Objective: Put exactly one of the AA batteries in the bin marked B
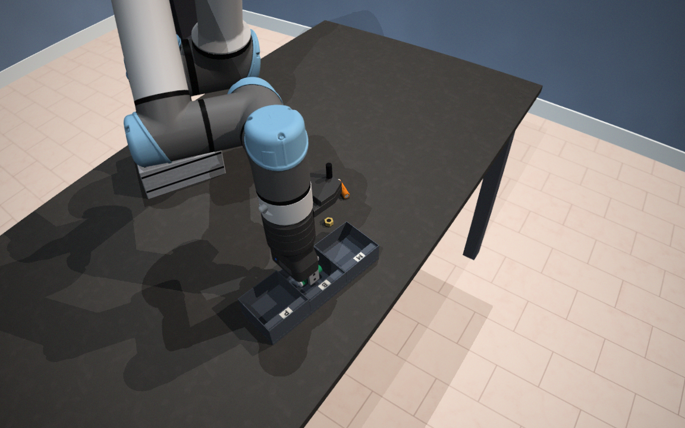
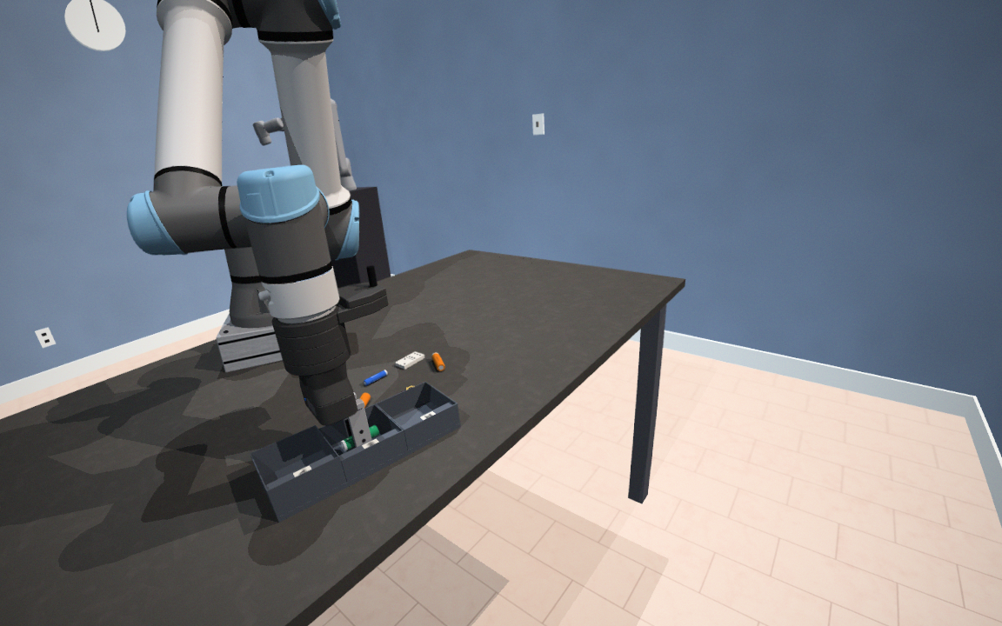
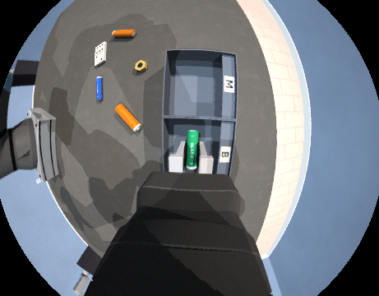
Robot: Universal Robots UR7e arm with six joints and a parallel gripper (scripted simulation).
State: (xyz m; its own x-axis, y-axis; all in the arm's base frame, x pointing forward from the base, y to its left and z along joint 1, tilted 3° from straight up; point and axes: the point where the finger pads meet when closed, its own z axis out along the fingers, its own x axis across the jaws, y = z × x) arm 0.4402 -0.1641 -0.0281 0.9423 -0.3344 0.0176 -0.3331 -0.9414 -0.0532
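My gripper is now 1 cm short of the bin and 1 cm above it. The rest, counted from my hand: brass nut 14 cm to the left, 4 cm behind, 3 cm below; green battery 1 cm below; blue battery 15 cm to the left, 12 cm behind, 3 cm below.
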